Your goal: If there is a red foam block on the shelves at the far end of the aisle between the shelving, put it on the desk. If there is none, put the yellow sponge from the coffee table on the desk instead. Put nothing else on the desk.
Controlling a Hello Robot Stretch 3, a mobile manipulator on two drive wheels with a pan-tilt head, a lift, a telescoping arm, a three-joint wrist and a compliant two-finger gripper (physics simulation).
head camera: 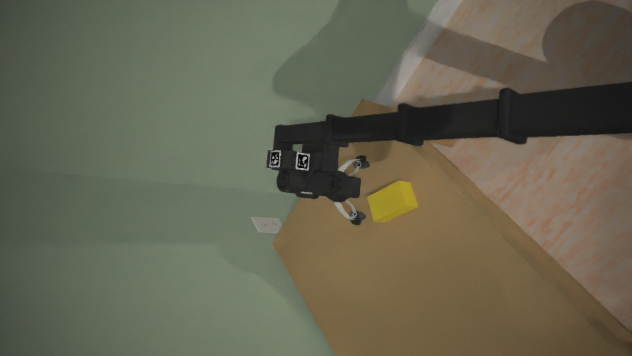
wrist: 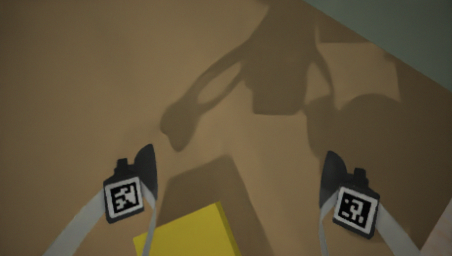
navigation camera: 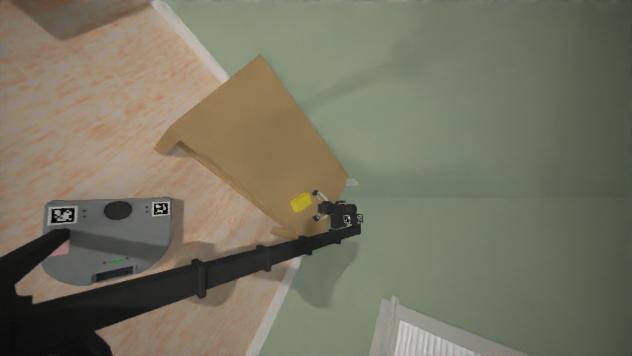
In view: my gripper (head camera: 361, 190), a yellow sponge (head camera: 398, 198) and a wooden coffee table (head camera: 457, 268).
My gripper shows as well in the wrist view (wrist: 237, 166). The wooden coffee table is seen too in the wrist view (wrist: 242, 109) and in the navigation camera view (navigation camera: 249, 132).
